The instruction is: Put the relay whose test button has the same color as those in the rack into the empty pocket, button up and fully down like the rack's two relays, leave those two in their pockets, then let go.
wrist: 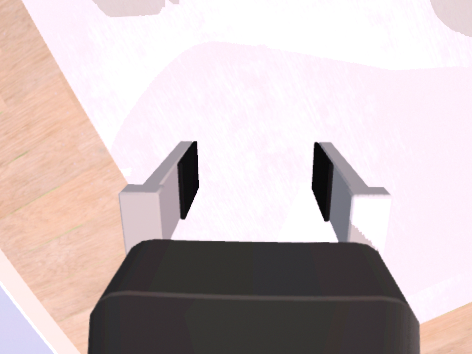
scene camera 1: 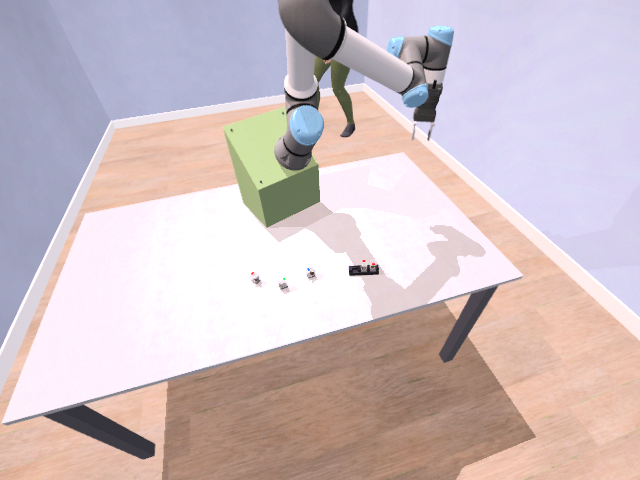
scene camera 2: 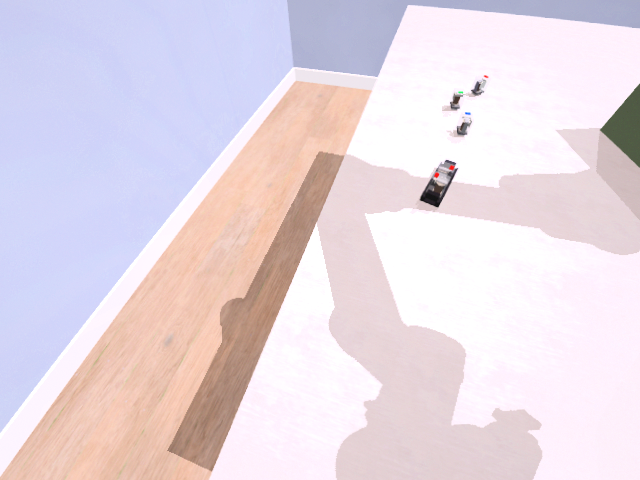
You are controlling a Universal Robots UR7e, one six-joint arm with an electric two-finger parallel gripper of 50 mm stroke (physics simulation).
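Frame: origin at the arm's base, x ahead, y left, z up, level; millimetres.
Seen in the pictures: gripper, fingertip midpoint: (wrist: 255, 165) (scene camera 1: 420, 139); arm's base, link origin: (scene camera 1: 292, 153).
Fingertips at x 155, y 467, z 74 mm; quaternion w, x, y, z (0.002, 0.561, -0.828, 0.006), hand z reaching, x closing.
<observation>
Offsets run from my fingertips to a thing's top centre. "pt": to the spot under its first point. Level surfaces: height alone.
The black rack @[pt dx +316, dy -328, dz -310 mm] (scene camera 1: 354, 272) (scene camera 2: 428, 200) holds two relays with red buttons, one in the middle (scene camera 1: 363, 265) and one at the right end @[pt dx +329, dy -264, dz -279 mm] (scene camera 1: 373, 266) in the first scene view. Its empty pocket is at the left end there. Three loose relays stand button up on the table left of the rack: a red-button relay @[dx +271, dy -678, dz -277 mm] (scene camera 1: 255, 278) (scene camera 2: 479, 85) farthest from it, a green-button relay @[dx +318, dy -585, dz -277 mm] (scene camera 1: 283, 284) (scene camera 2: 455, 100), and a blue-button relay @[dx +290, dy -482, dz -277 mm] (scene camera 1: 311, 273) (scene camera 2: 464, 124) nearest. My gripper (scene camera 1: 421, 138) (wrist: 255, 165) is open and empty, high above the table's back right part, far from the relays.
The white table @[dz -321 mm] (scene camera 1: 170, 310) (scene camera 2: 491, 268) carries a green block (scene camera 1: 289, 198) under the arm's base, behind the relays. A person (scene camera 1: 341, 87) stands behind the table. The table's front edge runs in front of the rack and relays. Arm shadows cross the table around the rack.
</observation>
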